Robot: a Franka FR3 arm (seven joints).
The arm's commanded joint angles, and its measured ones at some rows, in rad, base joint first. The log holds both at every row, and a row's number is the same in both.
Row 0, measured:
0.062, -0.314, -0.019, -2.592, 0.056, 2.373, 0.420
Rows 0 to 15, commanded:
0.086, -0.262, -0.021, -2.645, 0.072, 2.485, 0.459
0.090, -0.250, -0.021, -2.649, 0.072, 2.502, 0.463
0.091, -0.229, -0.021, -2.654, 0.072, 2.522, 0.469
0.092, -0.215, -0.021, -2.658, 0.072, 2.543, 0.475
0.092, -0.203, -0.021, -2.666, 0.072, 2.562, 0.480
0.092, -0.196, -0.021, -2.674, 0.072, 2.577, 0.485
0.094, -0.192, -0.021, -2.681, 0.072, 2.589, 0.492
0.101, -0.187, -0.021, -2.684, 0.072, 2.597, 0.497
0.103, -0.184, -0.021, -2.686, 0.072, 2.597, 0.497
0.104, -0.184, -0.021, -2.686, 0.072, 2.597, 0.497
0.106, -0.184, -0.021, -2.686, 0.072, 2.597, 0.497
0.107, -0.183, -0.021, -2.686, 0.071, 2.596, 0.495
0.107, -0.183, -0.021, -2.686, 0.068, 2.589, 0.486
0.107, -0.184, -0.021, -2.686, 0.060, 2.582, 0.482
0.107, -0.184, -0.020, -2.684, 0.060, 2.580, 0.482
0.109, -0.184, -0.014, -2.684, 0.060, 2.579, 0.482
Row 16, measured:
0.097, -0.174, -0.019, -2.665, 0.056, 2.564, 0.482
